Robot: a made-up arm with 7 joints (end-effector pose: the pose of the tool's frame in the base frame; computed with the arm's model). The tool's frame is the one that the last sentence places.
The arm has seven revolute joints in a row. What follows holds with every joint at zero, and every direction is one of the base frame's.
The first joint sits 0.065 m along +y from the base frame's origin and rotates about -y.
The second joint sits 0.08 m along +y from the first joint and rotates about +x.
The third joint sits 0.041 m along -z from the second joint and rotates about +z.
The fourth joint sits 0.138 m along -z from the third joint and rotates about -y.
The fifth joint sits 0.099 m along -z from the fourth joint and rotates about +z.
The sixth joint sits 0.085 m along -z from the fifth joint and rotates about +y.
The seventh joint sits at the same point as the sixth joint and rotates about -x.
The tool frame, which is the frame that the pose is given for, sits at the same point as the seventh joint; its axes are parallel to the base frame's.
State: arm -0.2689 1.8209 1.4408 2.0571 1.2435 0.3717 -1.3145
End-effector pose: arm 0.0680 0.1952 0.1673 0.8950 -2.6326 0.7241
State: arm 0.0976 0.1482 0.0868 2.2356 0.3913 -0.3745 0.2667
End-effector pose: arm 0.1497 0.1671 -0.0486 -0.3520 -2.7114 -0.2180
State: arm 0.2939 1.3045 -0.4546 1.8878 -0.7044 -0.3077 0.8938
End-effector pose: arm 0.1811 0.2422 -0.0560 0.6746 -0.3871 -2.3524
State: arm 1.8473 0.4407 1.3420 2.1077 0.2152 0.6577 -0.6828
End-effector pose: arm 0.0009 0.3205 0.0375 0.2334 1.5401 -2.1805
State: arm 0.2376 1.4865 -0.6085 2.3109 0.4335 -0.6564 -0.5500
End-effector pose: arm 0.1277 0.1932 -0.0535 -0.2345 -2.3003 -0.8048
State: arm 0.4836 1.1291 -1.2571 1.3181 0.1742 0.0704 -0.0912
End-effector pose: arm 0.1646 0.2760 -0.1952 0.4791 -0.7841 -1.2063
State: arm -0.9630 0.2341 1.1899 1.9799 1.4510 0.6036 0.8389
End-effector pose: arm -0.0188 0.3220 -0.0895 -0.7002 -1.4868 0.4287
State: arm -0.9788 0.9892 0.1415 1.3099 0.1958 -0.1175 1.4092
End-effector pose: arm 0.0124 0.3480 -0.2038 -0.8715 0.0469 -0.8923
